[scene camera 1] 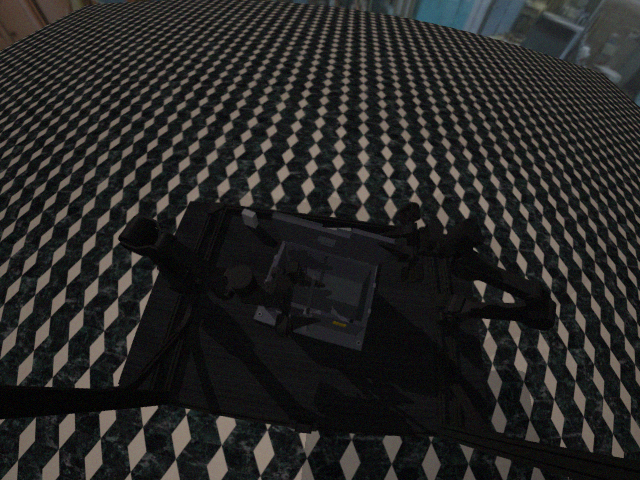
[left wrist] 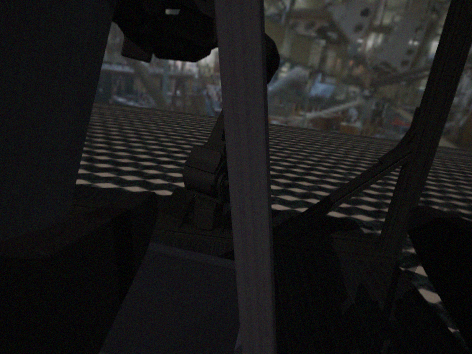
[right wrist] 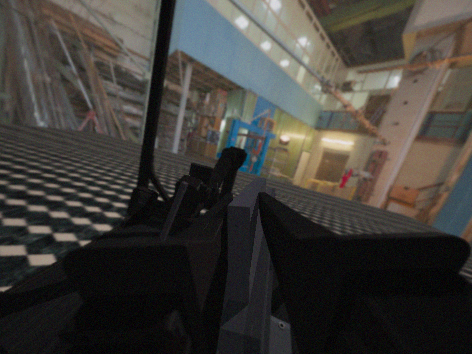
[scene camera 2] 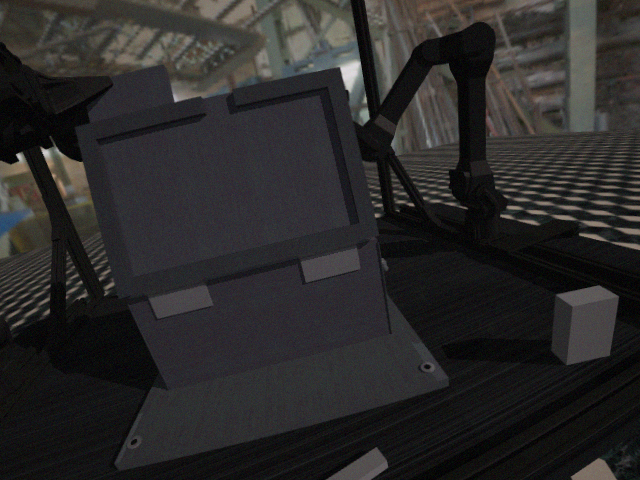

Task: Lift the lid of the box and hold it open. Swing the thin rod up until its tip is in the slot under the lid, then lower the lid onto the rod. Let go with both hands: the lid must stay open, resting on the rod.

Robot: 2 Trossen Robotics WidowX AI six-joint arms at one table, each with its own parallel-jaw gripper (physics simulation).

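Pixels of known places: left gripper, fingertip midpoint: (scene camera 1: 323, 302) (left wrist: 281, 210) (right wrist: 149, 235); right gripper, fingertip midpoint: (scene camera 1: 379, 239) (right wrist: 245, 199) (scene camera 2: 114, 85); left arm's base, origin of the base link: (scene camera 1: 189, 287) (scene camera 2: 483, 235); right arm's base, origin of the base link: (scene camera 1: 444, 319) (left wrist: 207, 223) (scene camera 2: 0, 393).
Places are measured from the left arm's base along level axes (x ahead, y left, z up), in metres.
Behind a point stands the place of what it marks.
Note:
The grey box (scene camera 1: 336, 338) @[x 0.531, y -0.096, z -0.007 m] (scene camera 2: 279, 330) @[x 0.462, y 0.145, z 0.042 m] has its lid (scene camera 1: 297, 221) @[x 0.375, y 0.109, z 0.333 m] (scene camera 2: 227, 180) @[x 0.470, y 0.123, z 0.239 m] raised and tilted back. My right gripper (scene camera 1: 400, 238) (right wrist: 245, 199) @[x 0.568, y 0.061, z 0.375 m] is shut on the lid's edge and holds it up. In scene camera 2, one dark finger of it shows at the lid's upper left corner. The thin rod (left wrist: 247, 175) @[x 0.427, y -0.042, z 0.268 m] (right wrist: 175, 212) @[x 0.433, y -0.037, z 0.278 m] stands nearly upright. My left gripper (scene camera 1: 305, 304) (left wrist: 281, 210) @[x 0.462, y -0.058, z 0.246 m] is open over the box, with the rod between its spread fingers, not gripped. The rod's tip and the slot under the lid are not clear in the dark pictures.
A pale block (scene camera 1: 249, 218) @[x 0.158, y 0.294, z 0.042 m] (scene camera 2: 586, 325) @[x 0.164, y 0.319, z 0.030 m] stands behind the box, towards the left in scene camera 1. Another pale piece (scene camera 2: 361, 465) @[x 0.430, y 0.317, z -0.009 m] shows at the bottom edge of scene camera 2. Dark frame posts (scene camera 2: 367, 56) @[x 0.035, y -0.340, z 0.441 m] (left wrist: 420, 120) @[x 0.879, y -0.338, z 0.256 m] rise beside the arms. A yellow mark (scene camera 1: 339, 323) @[x 0.526, y -0.068, z 0.090 m] is on the box.

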